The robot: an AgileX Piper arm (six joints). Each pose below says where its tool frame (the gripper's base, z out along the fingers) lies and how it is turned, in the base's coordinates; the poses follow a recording.
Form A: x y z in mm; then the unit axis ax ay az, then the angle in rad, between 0 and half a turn.
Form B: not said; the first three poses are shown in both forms.
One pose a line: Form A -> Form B
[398, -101, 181, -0.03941, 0.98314, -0.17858, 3.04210] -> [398, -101, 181, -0.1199, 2.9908, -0.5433]
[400, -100, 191, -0.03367, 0.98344, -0.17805, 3.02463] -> [400, -100, 191, -0.1018, 2.9746, -0.5385]
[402, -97, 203, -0.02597, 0.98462, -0.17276, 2.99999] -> [402, -97, 203, -0.0779, 2.9539, -0.5183]
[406, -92, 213, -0.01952, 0.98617, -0.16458, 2.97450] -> [406, -92, 213, -0.0581, 2.9334, -0.4895]
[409, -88, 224, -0.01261, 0.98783, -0.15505, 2.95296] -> [409, -88, 224, -0.0372, 2.9170, -0.4579]
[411, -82, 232, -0.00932, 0.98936, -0.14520, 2.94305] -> [411, -82, 232, -0.0274, 2.9117, -0.4273]
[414, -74, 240, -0.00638, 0.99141, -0.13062, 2.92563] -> [414, -74, 240, -0.0187, 2.9005, -0.3821]
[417, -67, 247, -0.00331, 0.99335, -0.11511, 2.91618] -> [417, -67, 247, -0.0097, 2.8968, -0.3357]
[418, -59, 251, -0.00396, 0.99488, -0.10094, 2.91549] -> [418, -59, 251, -0.0115, 2.9006, -0.2943]
